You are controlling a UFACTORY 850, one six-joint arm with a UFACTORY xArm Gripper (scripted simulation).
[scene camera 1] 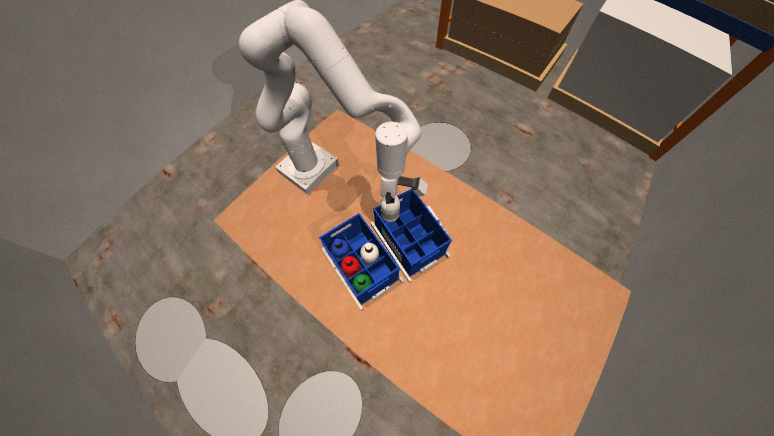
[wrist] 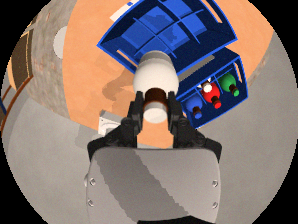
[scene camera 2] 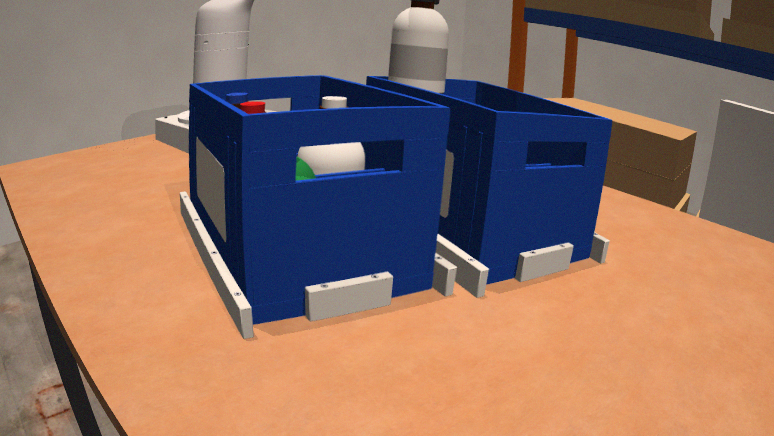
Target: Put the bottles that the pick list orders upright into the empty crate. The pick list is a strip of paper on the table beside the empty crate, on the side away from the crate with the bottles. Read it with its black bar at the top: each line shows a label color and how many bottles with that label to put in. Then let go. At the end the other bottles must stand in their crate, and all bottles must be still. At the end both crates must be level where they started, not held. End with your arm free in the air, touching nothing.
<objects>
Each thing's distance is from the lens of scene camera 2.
blue crate (scene camera 2: 498, 200): 51 cm
white bottle (scene camera 2: 419, 44): 65 cm
The marked spots on the white bottle and the blue crate are 24 cm apart.
</objects>
